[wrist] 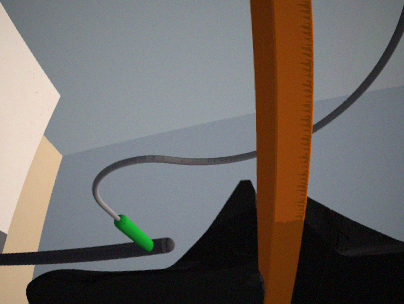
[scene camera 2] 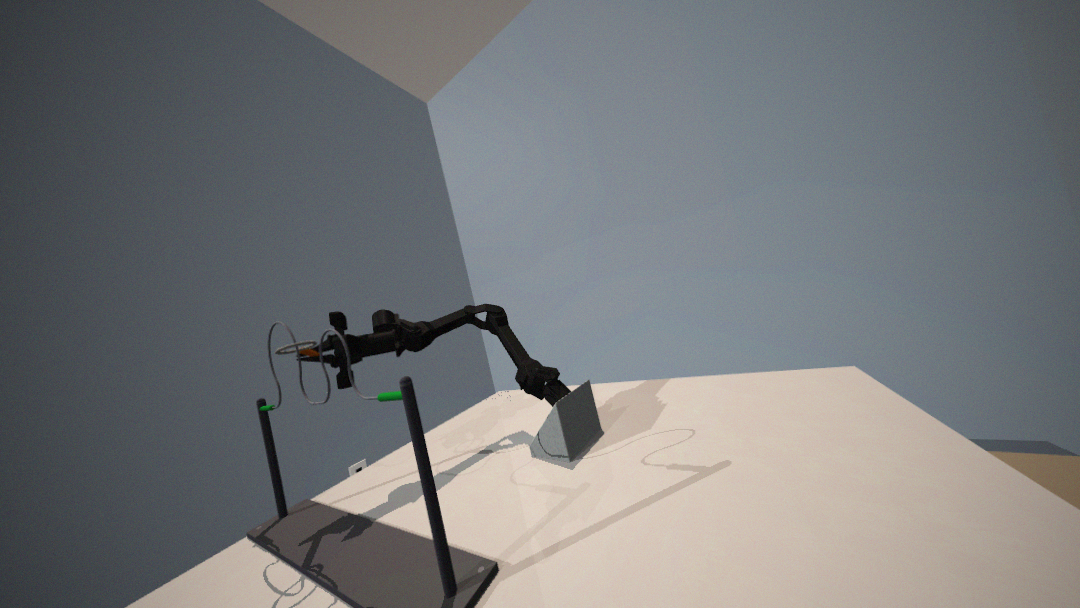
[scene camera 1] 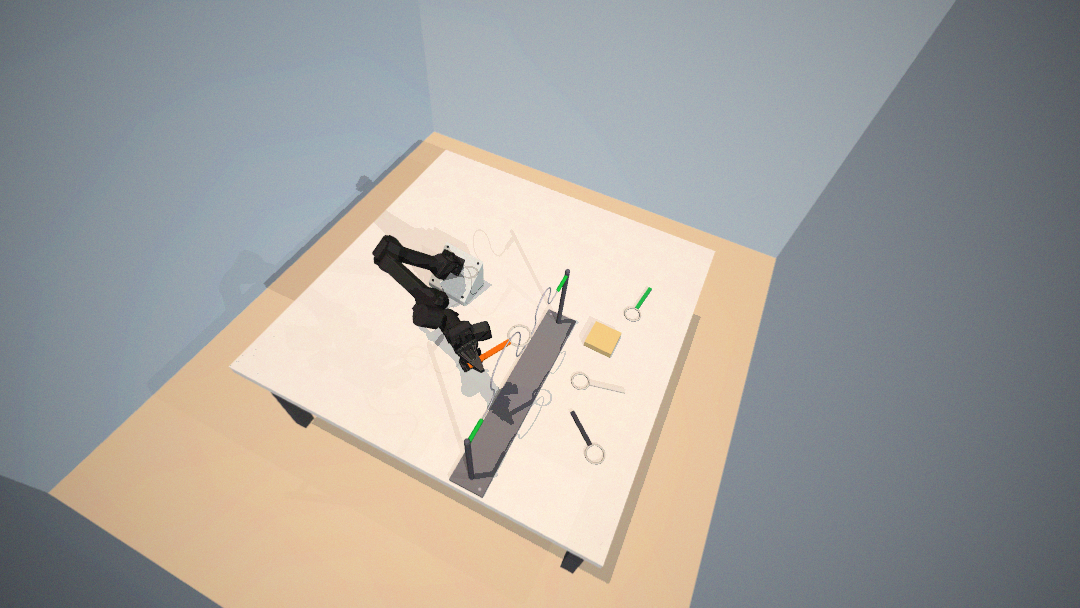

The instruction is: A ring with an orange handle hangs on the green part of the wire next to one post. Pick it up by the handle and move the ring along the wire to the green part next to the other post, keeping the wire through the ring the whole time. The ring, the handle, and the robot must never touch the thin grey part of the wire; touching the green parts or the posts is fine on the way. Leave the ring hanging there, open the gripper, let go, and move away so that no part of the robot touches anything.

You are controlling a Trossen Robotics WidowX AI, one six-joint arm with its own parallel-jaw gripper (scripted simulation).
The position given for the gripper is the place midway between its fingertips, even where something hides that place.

In view: the gripper (scene camera 2: 296,358) and a tan block (scene camera 1: 602,339).
The gripper is seen too in the wrist view (wrist: 256,189) and in scene camera 1 (scene camera 1: 482,371). The wrist view does not show the tan block: it is out of frame. Scene camera 2 misses the tan block: it is out of frame.
